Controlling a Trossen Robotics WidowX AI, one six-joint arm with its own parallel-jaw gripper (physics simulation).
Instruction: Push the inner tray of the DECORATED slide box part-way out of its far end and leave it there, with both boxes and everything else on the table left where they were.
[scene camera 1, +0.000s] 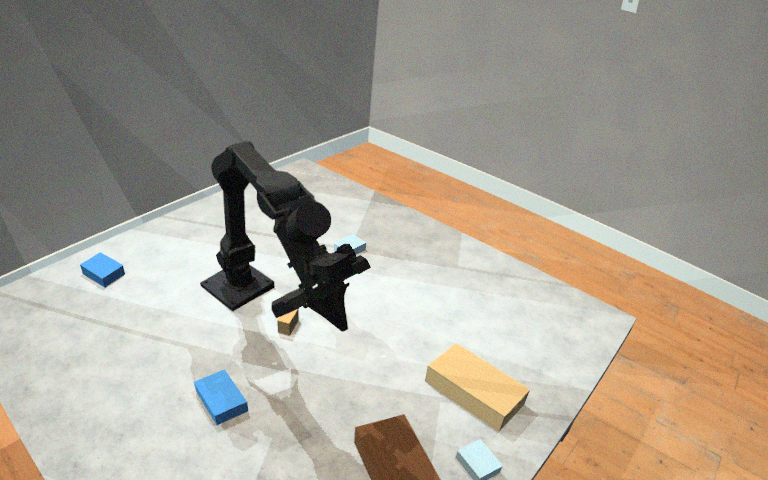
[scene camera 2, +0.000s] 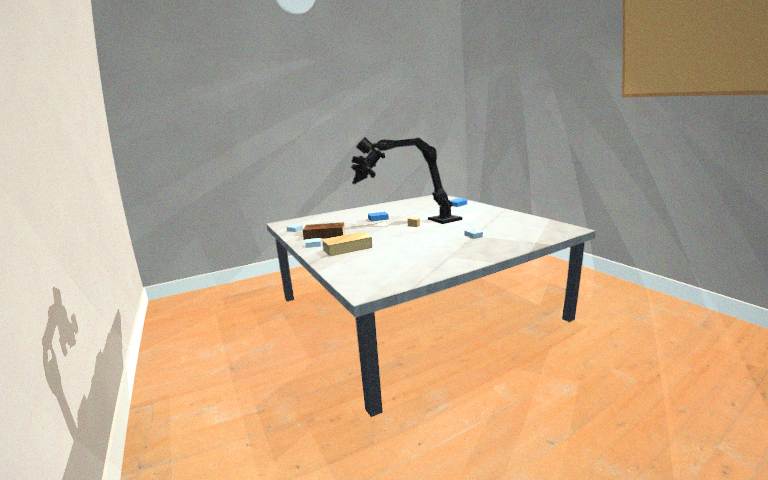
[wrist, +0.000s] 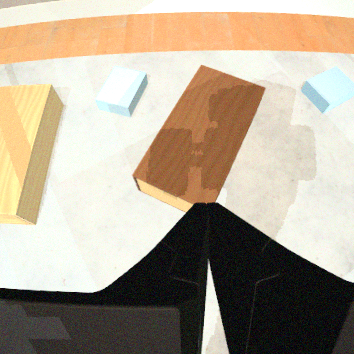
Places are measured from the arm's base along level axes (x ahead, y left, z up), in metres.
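Pixels of known places: gripper, between the fingertips: (scene camera 1: 345, 330) (scene camera 2: 353, 183) (wrist: 205, 214); arm's base, origin of its link: (scene camera 1: 239, 280) (scene camera 2: 445, 217).
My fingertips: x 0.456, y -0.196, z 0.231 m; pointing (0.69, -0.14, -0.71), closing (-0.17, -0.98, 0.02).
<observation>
Ahead of a thing's pixels: the offset from my fingertips to its middle.
A brown box {0.163 m ahead, 0.052 m right, 0.221 m down} (scene camera 1: 396, 444) (scene camera 2: 322, 231) (wrist: 185, 115) lies on the table. The pale end face of its inner tray (wrist: 162, 195) shows at the near end, flush with the sleeve. A pale yellow wood-grained box {0.195 m ahead, 0.221 m left, 0.222 m down} (scene camera 1: 475, 379) (scene camera 2: 348, 243) (wrist: 41, 165) lies beside it, left in the wrist view. Shadows and light bands cross both tops, so I cannot tell from their faces which is decorated. My gripper (scene camera 1: 344, 328) (scene camera 2: 355, 182) (wrist: 205, 214) is shut and empty, high above the table. In the wrist view its tips overlap the brown box's near end. The far ends are hidden.
Light blue blocks lie between the boxes {0.280 m ahead, 0.052 m left, 0.234 m down} (scene camera 1: 478, 458) (scene camera 2: 312, 243) (wrist: 120, 91), beyond the brown box {0.227 m ahead, 0.283 m right, 0.234 m down} (scene camera 2: 294, 228) (wrist: 327, 90), and behind the gripper (scene camera 1: 351, 244) (scene camera 2: 473, 233). Blue blocks {0.222 m back, 0.113 m right, 0.231 m down} (scene camera 1: 220, 396) (scene camera 2: 378, 216) {0.788 m back, 0.010 m right, 0.231 m down} (scene camera 1: 101, 268) (scene camera 2: 458, 202) and a small tan block {0.258 m back, 0.154 m left, 0.227 m down} (scene camera 1: 287, 323) (scene camera 2: 413, 222) also lie there.
</observation>
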